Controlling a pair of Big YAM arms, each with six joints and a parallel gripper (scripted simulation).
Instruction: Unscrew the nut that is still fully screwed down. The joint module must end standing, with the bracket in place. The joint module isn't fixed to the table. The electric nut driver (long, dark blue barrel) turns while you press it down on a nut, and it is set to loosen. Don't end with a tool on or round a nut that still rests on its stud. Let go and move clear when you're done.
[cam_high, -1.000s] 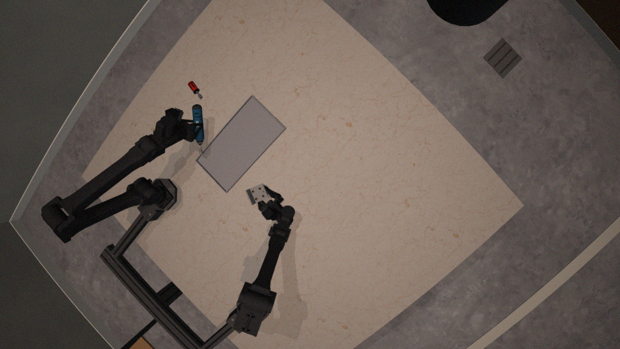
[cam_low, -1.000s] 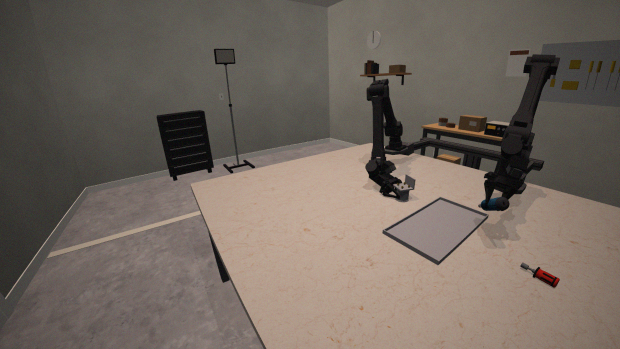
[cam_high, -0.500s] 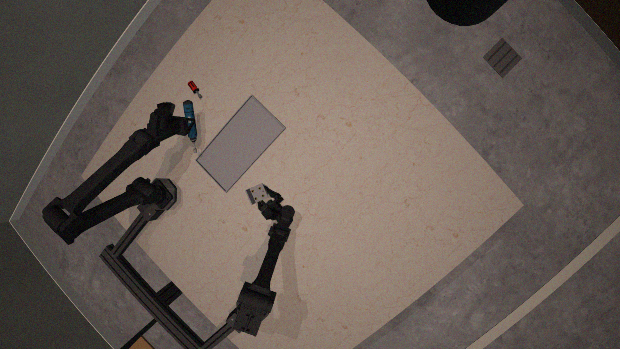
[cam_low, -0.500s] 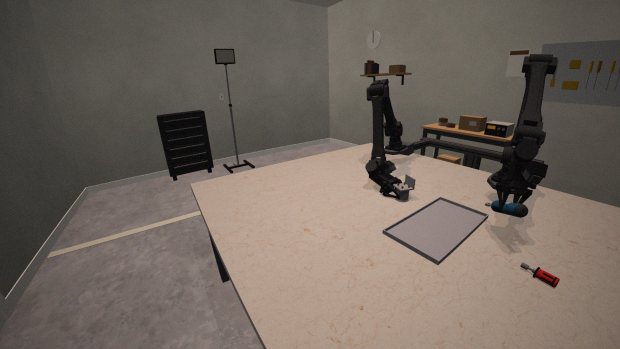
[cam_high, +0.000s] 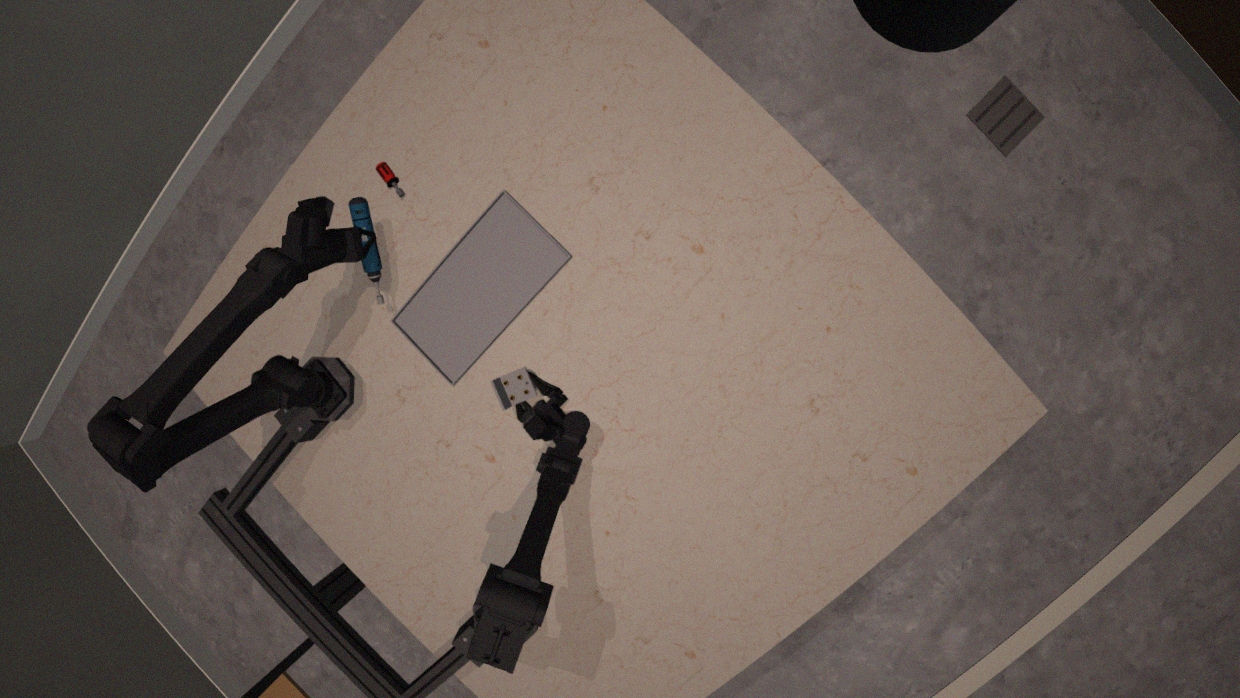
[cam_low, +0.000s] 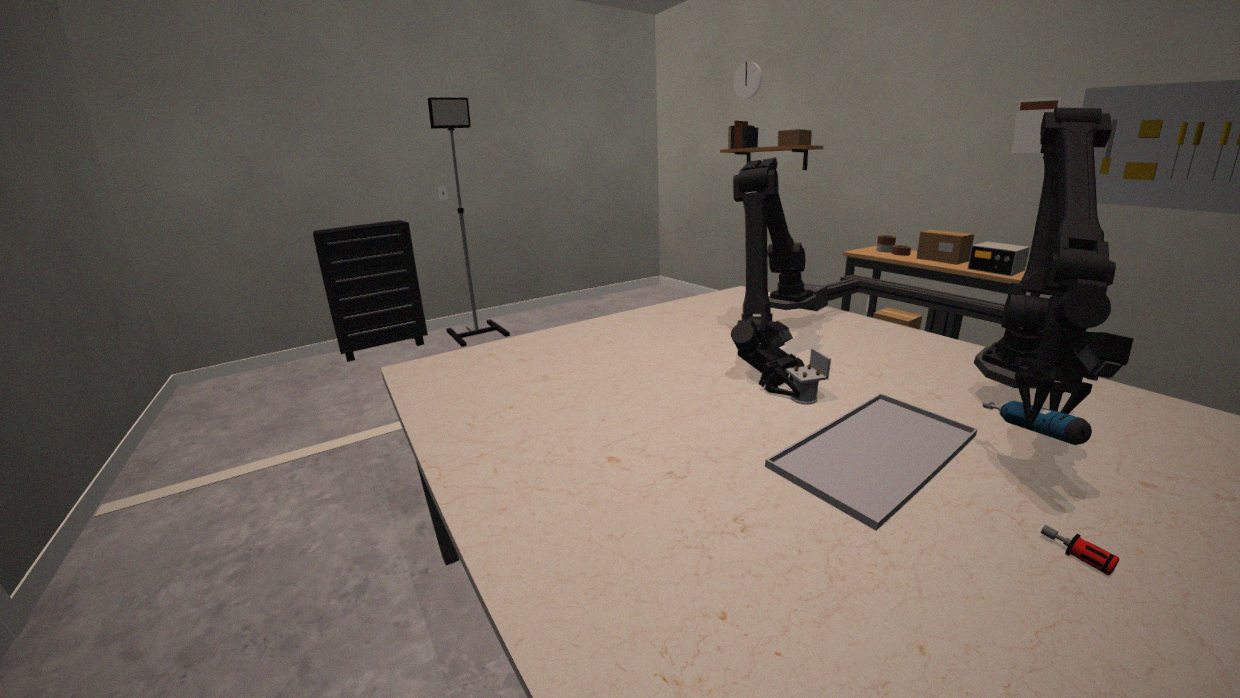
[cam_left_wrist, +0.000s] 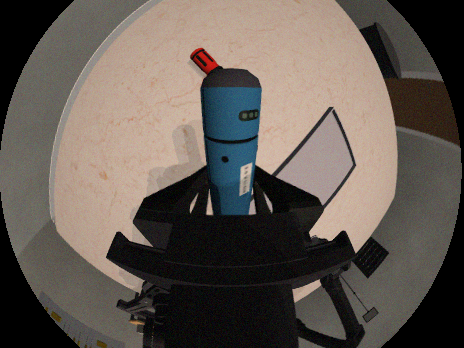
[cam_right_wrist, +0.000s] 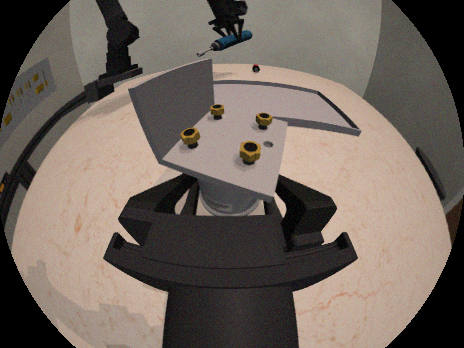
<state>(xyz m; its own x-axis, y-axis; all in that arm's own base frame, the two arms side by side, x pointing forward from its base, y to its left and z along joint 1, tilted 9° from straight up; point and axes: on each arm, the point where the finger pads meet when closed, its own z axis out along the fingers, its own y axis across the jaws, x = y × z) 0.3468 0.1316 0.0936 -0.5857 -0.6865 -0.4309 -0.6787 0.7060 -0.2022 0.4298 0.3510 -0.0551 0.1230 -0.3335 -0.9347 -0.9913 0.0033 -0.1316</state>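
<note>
My right gripper is now 10 mm below the joint module. The rest, counted from my right hand: flat grey tray 50 mm ahead, 240 mm to the left, 20 mm below; then red-handled screwdriver 50 mm ahead, 580 mm to the left, 10 mm below; then grey bracket 50 mm above.
</note>
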